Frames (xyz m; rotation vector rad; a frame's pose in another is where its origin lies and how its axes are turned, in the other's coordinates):
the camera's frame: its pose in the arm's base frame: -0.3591 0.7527 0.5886 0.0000 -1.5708 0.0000
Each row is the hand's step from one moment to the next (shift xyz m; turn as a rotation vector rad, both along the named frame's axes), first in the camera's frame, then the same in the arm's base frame.
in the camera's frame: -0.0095 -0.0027 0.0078 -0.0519 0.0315 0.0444
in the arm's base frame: -0.0078 -0.0027 -0.0095 -0.0444 0.0315 -0.0519
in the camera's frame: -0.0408 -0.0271 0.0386 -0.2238 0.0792 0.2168
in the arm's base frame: -0.0386 -0.0271 -0.0408 -0.2168 0.0792 -0.2238
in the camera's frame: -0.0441 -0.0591 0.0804 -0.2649 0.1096 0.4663
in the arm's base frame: -0.0804 -0.0591 -0.0441 -0.4663 0.1096 -0.2649
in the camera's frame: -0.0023 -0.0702 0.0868 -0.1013 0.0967 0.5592
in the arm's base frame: -0.0868 -0.0702 -0.0023 -0.5592 0.0967 -0.1013
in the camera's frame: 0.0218 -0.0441 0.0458 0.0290 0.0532 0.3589
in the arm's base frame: -0.0458 -0.0441 0.0218 -0.3589 0.0532 0.0290
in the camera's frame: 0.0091 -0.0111 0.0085 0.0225 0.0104 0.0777
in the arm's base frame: -0.0085 -0.0111 0.0091 -0.0777 0.0104 0.0225
